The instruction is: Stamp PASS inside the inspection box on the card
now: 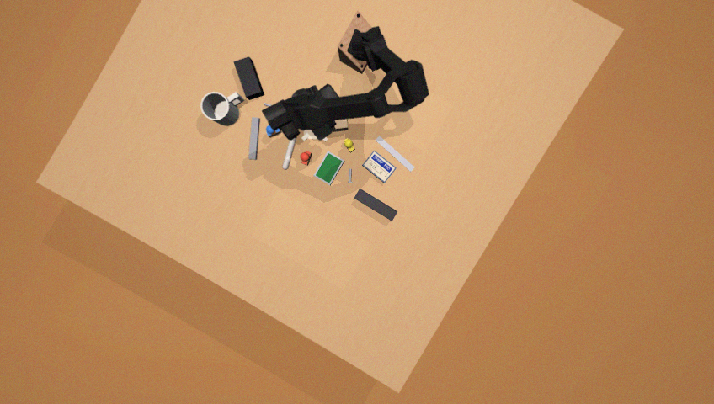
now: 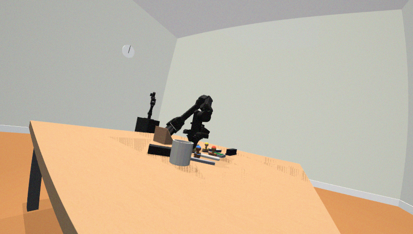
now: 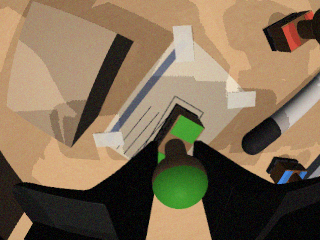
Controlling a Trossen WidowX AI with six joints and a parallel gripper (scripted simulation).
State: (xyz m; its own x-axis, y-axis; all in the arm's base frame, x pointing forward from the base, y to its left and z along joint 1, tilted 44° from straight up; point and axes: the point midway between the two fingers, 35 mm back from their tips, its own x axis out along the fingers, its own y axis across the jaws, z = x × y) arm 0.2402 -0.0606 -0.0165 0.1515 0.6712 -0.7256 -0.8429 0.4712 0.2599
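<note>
The green-knobbed stamp is right at my gripper tip. From my gripper tip the other things lie so: white card: 30 mm below, 10 mm to the left, 10 mm ahead; tan block: 80 mm to the left, 30 mm behind; white marker: 90 mm ahead, 40 mm to the right, 10 mm below.
</note>
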